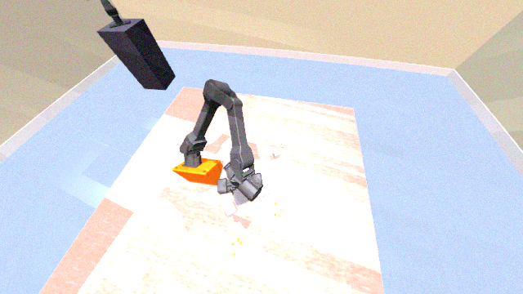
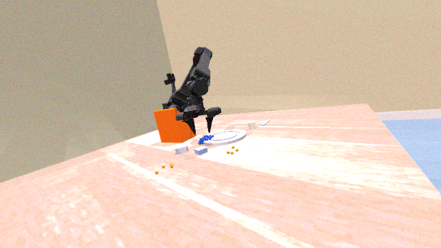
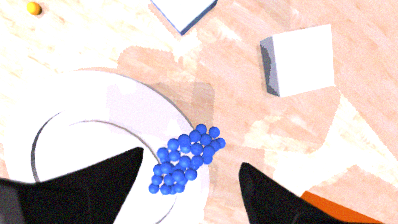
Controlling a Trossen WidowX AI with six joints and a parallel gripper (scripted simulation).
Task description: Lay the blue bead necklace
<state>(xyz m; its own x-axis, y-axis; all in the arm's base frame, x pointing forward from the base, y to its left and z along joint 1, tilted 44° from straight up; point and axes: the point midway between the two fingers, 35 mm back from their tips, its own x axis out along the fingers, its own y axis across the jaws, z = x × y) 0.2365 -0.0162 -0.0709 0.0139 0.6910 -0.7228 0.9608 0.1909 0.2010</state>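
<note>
Right now the round white bead board is 6 cm ahead of my gripper tip, 8 cm to the left of it and 4 cm below it. Round my gripper tip: white block (4 cm behind, 9 cm to the right, 4 cm below); light blue cube (5 cm ahead, 9 cm to the right, 4 cm below); beige cube (14 cm ahead, 21 cm to the left, 3 cm below).
</note>
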